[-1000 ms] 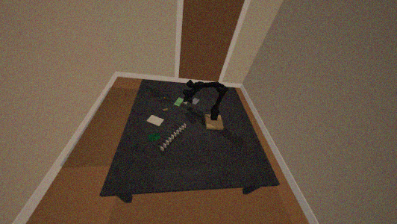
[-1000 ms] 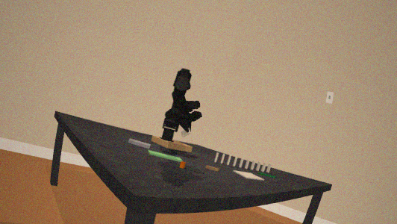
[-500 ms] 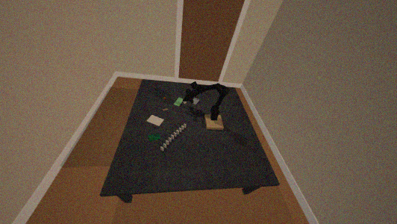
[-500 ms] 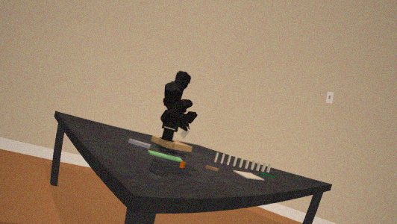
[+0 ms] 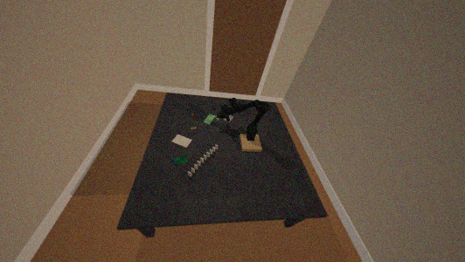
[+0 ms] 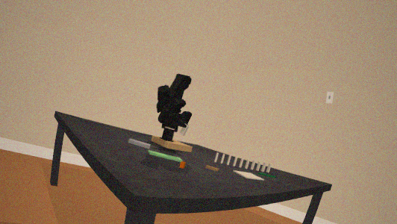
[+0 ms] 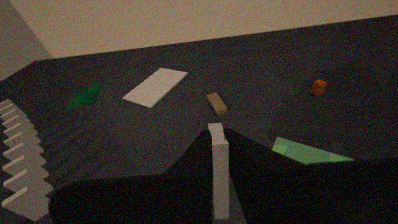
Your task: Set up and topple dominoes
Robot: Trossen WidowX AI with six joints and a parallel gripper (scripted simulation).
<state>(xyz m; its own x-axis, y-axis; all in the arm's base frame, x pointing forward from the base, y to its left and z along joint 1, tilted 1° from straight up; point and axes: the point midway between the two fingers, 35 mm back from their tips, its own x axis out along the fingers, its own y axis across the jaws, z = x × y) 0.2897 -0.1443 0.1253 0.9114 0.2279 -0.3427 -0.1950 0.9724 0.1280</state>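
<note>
The green bar is 14 cm below my gripper tip, 12 cm to the right of it and 5 cm ahead of it. Round my gripper tip: orange block 22 cm ahead, 15 cm to the right, 13 cm below; brown piece 19 cm ahead, 14 cm below, 3 cm to the left; grey bar 14 cm to the right, 14 cm below, 14 cm behind.
</note>
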